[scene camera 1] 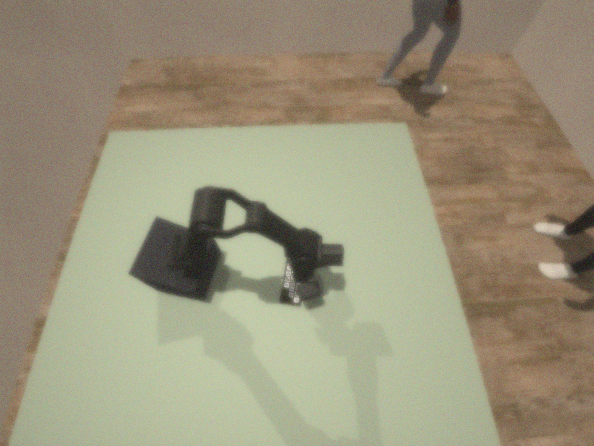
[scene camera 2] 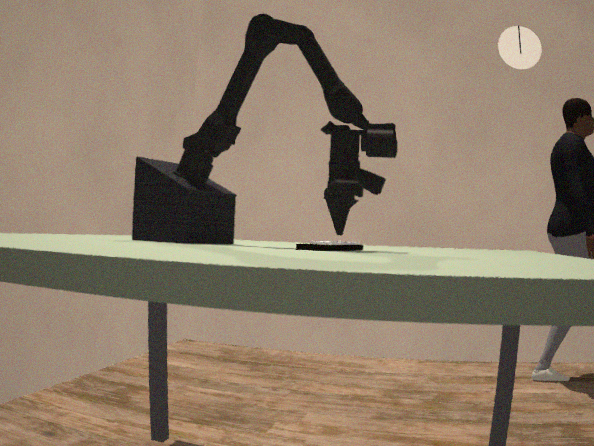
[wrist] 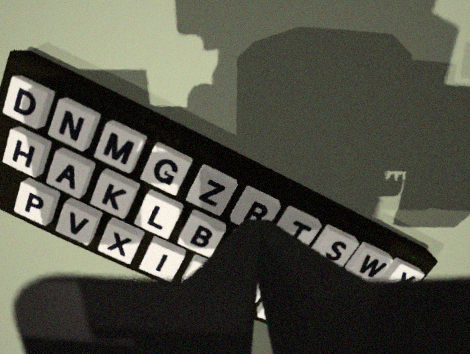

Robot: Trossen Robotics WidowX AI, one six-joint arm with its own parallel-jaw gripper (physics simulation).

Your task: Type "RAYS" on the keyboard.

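Places are measured from the arm's base along level axes (x ahead, y left, z up), in centimetres.
Pixels of known places: gripper, between the fingertips: [scene camera 1: 299, 275] [scene camera 2: 339, 235] [wrist: 255, 232]; arm's base, origin of its link: [scene camera 1: 178, 258] [scene camera 2: 189, 177].
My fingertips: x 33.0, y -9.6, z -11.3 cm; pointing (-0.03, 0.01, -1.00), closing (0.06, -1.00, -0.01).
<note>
Ahead of a thing's pixels: the offset from my fingertips to its top centre. Level surfaces: height alone.
A thin black keyboard @[dz -1.3, dx -1.3, dy +1.5 cm] [scene camera 1: 288, 285] [scene camera 2: 329, 247] [wrist: 65, 82] with pale letter keys lies on the table, slanting down to the right in the wrist view. My gripper [scene camera 2: 340, 233] [wrist: 255, 232] is shut and empty, pointing down, with its tips a little above the keyboard. In the wrist view the tips cover the lower part of the R key @[dz -1.3, dx +0.1, dy -0.1 cm] [wrist: 257, 207]. The A key @[dz -1.3, dx +1.0, dy +7.1 cm] [wrist: 70, 175] is at the left in the middle row. The S key @[dz -1.3, dx -1.3, dy -3.5 cm] [wrist: 336, 250] is right of T, and the Y key @[dz -1.3, dx -2.8, dy -7.0 cm] [wrist: 409, 275] at the right end is partly hidden by a finger. In scene camera 1 the arm hides the fingertips.
The pale green table @[dz -2.9 cm] [scene camera 1: 165, 165] [scene camera 2: 65, 242] bears the arm's dark wedge-shaped base [scene camera 1: 165, 260] [scene camera 2: 182, 215], left of the keyboard. Shadows of the arm fall across the table and around the keyboard. People stand on the wooden floor beyond the table.
</note>
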